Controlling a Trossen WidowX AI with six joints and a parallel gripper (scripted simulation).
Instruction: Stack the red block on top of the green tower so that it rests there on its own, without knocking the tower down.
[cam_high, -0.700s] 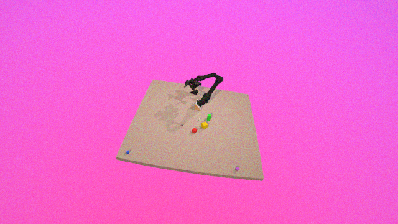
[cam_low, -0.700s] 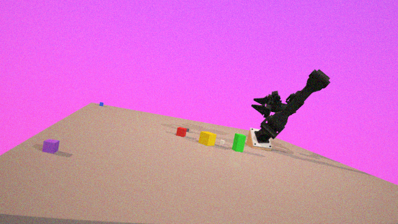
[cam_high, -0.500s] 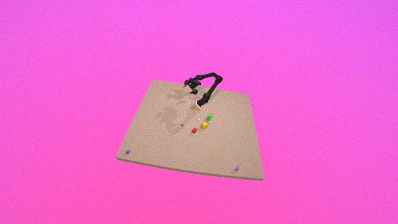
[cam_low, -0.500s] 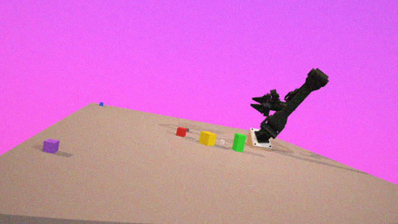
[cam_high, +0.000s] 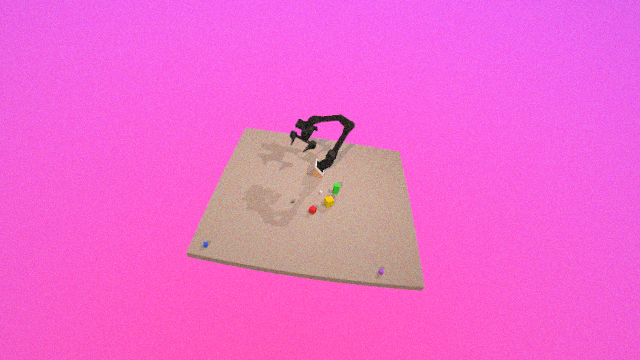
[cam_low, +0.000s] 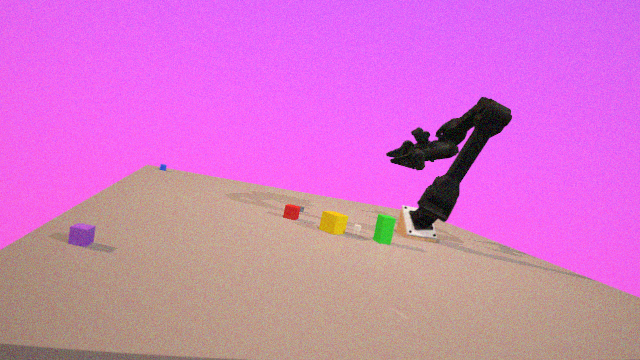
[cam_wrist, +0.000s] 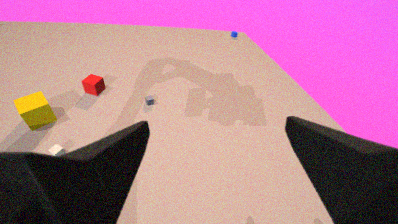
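Right now my gripper tip is 34 cm short of the red block, 13 cm to the right of it and 20 cm above it. From my gripper tip the other things lie so: small white cube (16 cm ahead, 18 cm to the left, 21 cm below); small grey cube (27 cm ahead, 1 cm to the left, 21 cm below); yellow block (26 cm ahead, 23 cm to the left, 20 cm below).
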